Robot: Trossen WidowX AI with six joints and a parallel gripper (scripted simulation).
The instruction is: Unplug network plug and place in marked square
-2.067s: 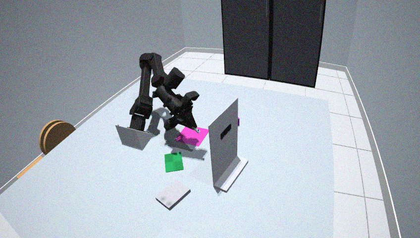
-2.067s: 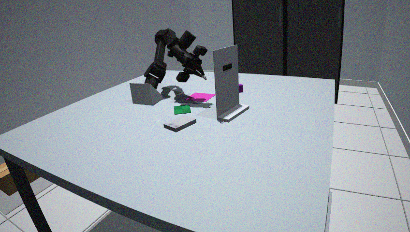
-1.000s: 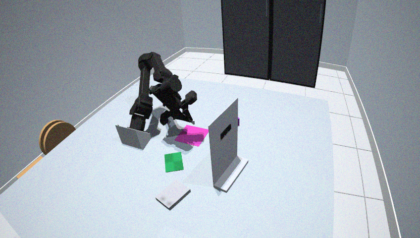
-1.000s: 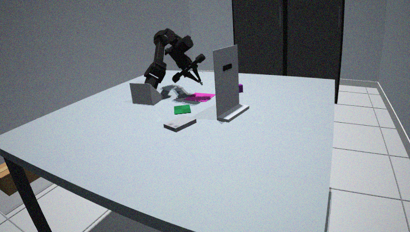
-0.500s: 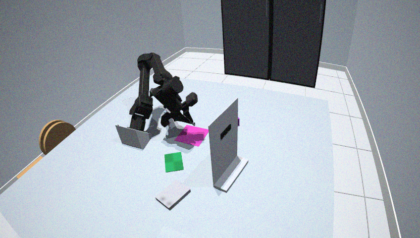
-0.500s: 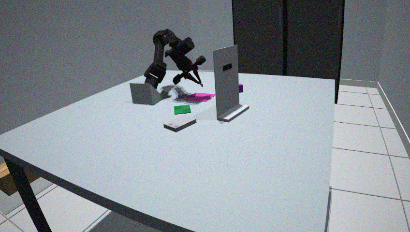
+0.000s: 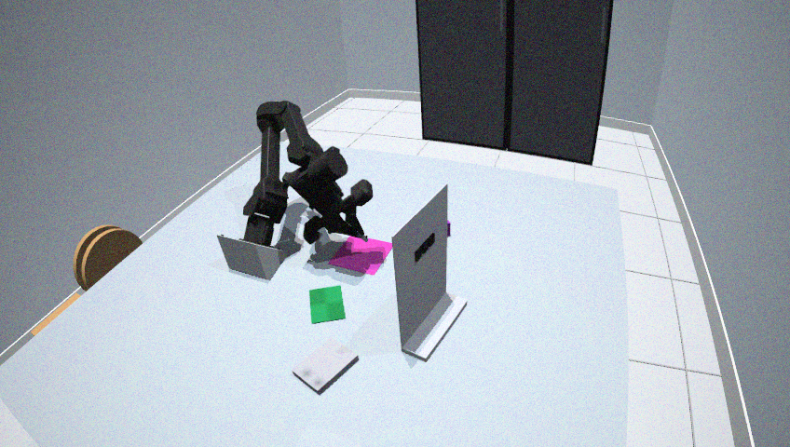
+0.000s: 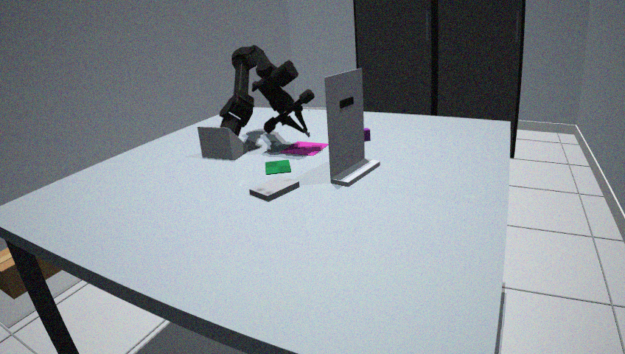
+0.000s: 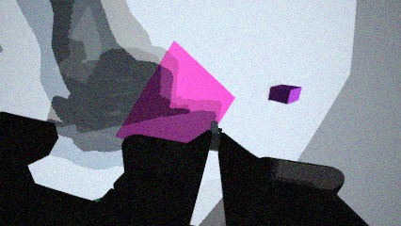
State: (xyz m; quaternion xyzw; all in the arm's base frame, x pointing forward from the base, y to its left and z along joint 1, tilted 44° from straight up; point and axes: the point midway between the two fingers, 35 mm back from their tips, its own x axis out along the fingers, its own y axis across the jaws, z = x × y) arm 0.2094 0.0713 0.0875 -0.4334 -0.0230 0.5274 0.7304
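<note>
Now: gripper tip 60 mm above the magenta square and 10 mm past it. The rest, counted from my gripper tip: grey upright panel (220 mm ahead, 150 mm to the right, 60 mm above); flat grey slab (320 mm to the right, 80 mm ahead, 50 mm below); network plug (right at my gripper tip).
</note>
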